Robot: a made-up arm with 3 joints. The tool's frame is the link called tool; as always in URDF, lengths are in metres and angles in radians.
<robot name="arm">
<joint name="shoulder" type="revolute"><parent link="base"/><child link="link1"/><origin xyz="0.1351 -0.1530 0.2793" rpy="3.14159 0.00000 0.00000"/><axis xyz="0 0 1"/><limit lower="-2.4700" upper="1.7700" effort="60" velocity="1.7"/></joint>
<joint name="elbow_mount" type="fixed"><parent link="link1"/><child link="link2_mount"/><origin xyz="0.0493 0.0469 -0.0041"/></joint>
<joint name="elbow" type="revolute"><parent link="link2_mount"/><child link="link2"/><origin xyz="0.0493 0.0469 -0.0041" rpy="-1.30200 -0.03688 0.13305"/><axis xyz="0 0 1"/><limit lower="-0.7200" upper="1.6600" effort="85" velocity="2.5"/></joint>
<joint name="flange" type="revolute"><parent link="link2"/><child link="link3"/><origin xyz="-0.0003 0.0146 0.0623" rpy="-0.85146 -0.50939 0.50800"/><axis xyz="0 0 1"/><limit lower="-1.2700" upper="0.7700" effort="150" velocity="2.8"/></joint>
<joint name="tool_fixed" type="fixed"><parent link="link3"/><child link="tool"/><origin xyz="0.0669 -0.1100 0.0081" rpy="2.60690 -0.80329 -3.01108"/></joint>
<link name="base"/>
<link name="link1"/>
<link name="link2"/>
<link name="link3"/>
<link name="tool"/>
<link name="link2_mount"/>
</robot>
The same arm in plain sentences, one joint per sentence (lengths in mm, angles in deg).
The arm has three revolute joints in a row. What follows holds with every joint at zero, and every direction is one of the base frame's.
Joint 1 sits 135.1 mm along +x and 153 mm along -y and 279.3 mm along +z from the base frame's origin and turns about -z, from -141.52 to 101.41 deg.
Joint 2 sits 98.6 mm along +x and 93.8 mm along -y and 8.2 mm along +z from joint 1 and turns about the direction (-0.137596, -0.954272, -0.265392), from -41.25 to 95.11 deg.
Joint 3 sits 8.9 mm along -x and 63.3 mm along -y and 2.5 mm along -z from joint 2 and turns about the direction (-0.719641, -0.597434, 0.35382), from -72.77 to 44.12 deg.
The tool frame, which is the frame that the pose is given for, sits 30.3 mm along +x and 97.1 mm along -y and 79.4 mm along -z from joint 3; its axes are the base frame's turned by roll 90, pitch 0 and yaw 180 deg (as in URDF: about the fixed x, then y, then z).

